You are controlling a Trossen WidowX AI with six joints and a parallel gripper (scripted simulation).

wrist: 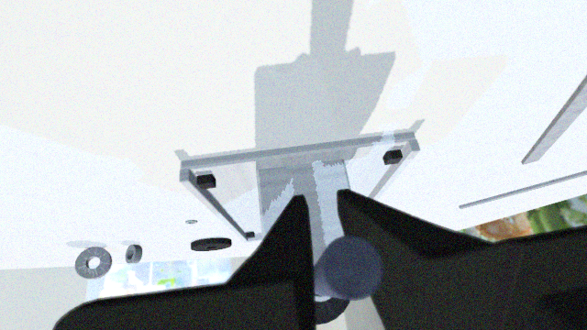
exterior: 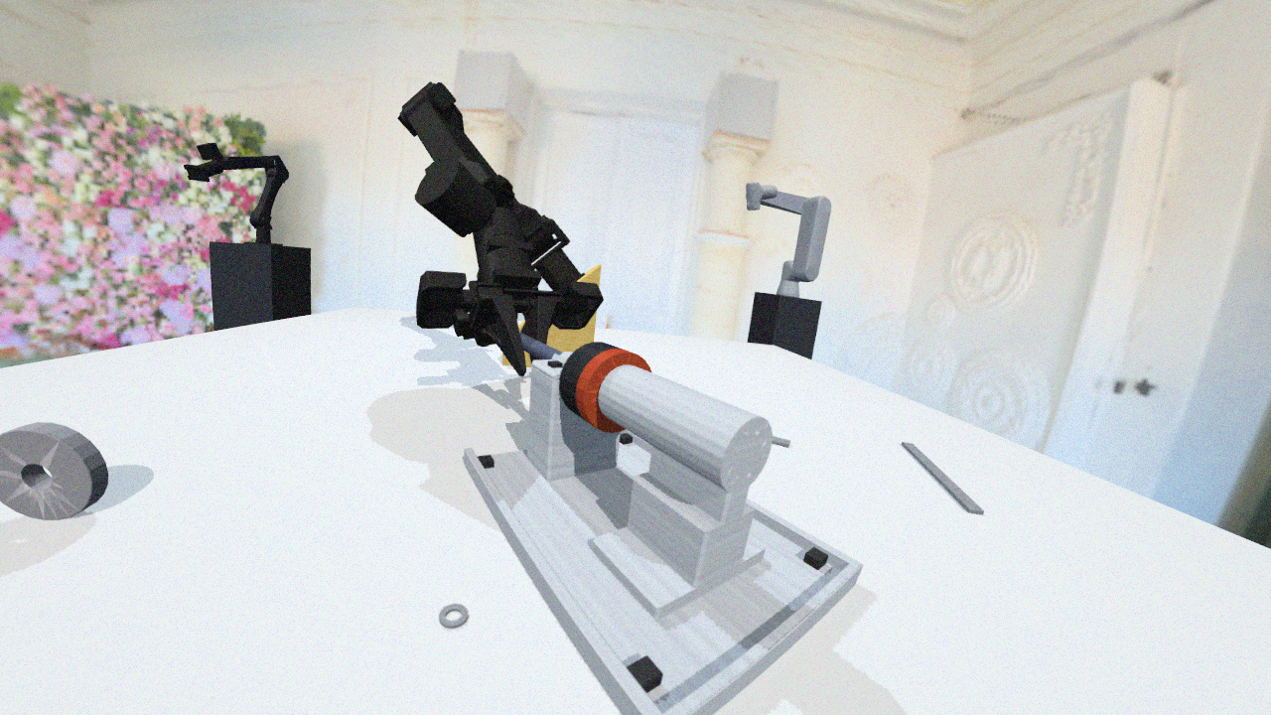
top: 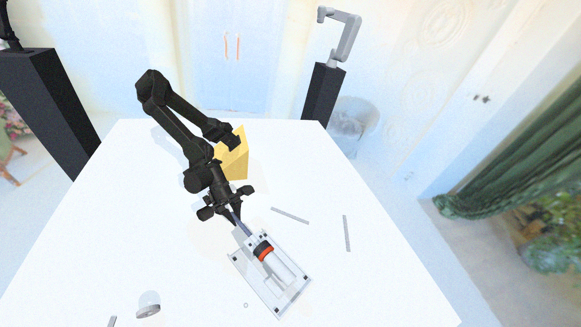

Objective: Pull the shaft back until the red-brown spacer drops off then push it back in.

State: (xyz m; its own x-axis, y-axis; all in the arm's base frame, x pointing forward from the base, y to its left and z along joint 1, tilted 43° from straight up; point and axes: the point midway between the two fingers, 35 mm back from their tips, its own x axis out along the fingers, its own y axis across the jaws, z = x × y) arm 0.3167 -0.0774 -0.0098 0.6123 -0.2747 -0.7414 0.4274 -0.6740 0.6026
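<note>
Right now the blue-grey shaft is 5 cm ahead of my gripper tip, 2 cm to the left of it and 3 cm above it. Round my gripper tip: grey disc 18 cm ahead, 26 cm to the right, 3 cm below; black spacer 12 cm ahead, 6 cm to the left, 3 cm above; red-brown spacer 12 cm ahead, 6 cm to the left, 3 cm above.
</note>
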